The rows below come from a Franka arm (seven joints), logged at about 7 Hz.
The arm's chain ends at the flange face. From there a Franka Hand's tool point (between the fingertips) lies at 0.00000 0.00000 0.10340 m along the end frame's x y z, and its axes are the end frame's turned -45 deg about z.
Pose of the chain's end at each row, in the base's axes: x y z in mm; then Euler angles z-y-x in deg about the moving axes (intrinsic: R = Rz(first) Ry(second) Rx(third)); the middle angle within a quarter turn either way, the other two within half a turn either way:
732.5, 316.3, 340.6, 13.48, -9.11, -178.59
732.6, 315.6, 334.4, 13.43, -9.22, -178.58
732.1, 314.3, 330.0, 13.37, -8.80, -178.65
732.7, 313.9, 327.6, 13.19, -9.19, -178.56
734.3, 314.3, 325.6, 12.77, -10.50, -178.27
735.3, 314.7, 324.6, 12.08, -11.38, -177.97
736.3, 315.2, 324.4, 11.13, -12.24, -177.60
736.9, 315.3, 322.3, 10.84, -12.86, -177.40
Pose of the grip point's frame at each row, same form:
747.8, 322.6, 238.5, 58.95, -7.42, 174.52
748.1, 321.9, 232.4, 58.91, -7.50, 174.44
746.9, 320.3, 227.8, 58.81, -7.16, 174.70
748.2, 320.2, 225.6, 58.67, -7.50, 174.48
752.0, 321.5, 224.0, 58.40, -8.62, 173.74
754.5, 322.5, 223.3, 57.84, -9.44, 173.31
757.0, 323.7, 223.4, 57.02, -10.30, 172.94
758.6, 324.2, 221.6, 56.84, -10.87, 172.62

